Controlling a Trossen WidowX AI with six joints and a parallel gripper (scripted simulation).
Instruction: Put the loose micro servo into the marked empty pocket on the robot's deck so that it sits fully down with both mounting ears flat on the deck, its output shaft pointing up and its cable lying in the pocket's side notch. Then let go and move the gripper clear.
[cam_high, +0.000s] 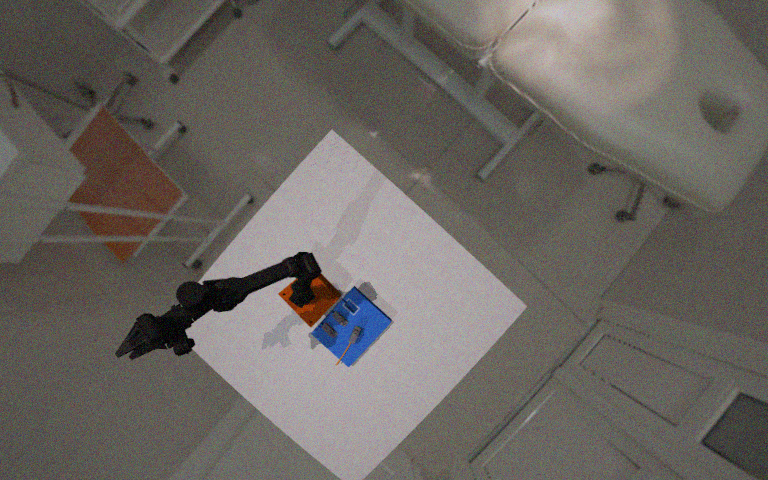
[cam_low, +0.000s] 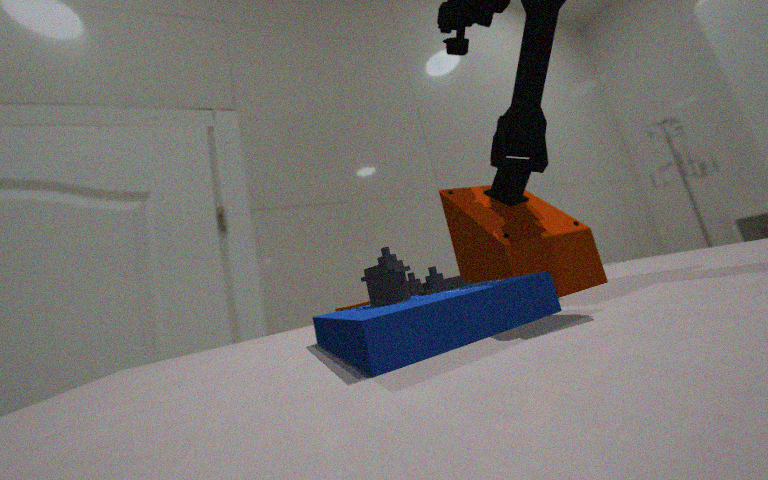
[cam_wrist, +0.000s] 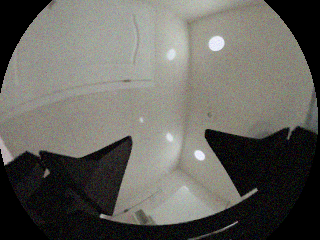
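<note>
My gripper tip is 79 cm above the blue deck, 47 cm short of it and 14 cm to the right of it.
</note>
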